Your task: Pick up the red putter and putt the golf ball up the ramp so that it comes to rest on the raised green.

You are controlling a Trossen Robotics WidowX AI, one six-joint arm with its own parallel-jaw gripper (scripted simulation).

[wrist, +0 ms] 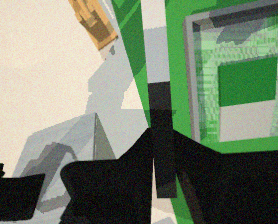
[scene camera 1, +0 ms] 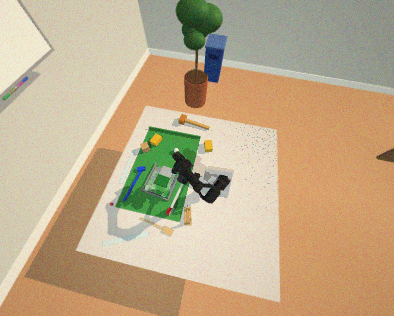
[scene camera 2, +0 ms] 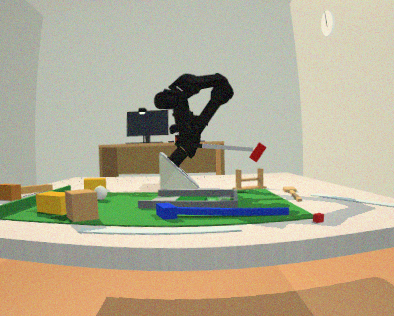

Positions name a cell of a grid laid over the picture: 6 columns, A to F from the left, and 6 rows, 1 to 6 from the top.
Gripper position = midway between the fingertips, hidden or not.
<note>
In view: the gripper (scene camera 2: C3), a blue putter (scene camera 2: C4) and a tan block (scene camera 2: B4).
The gripper shows as well in the wrist view (wrist: D4). The wrist view does not show the blue putter: it is out of frame. The wrist view misses the tan block: it is out of frame.
</note>
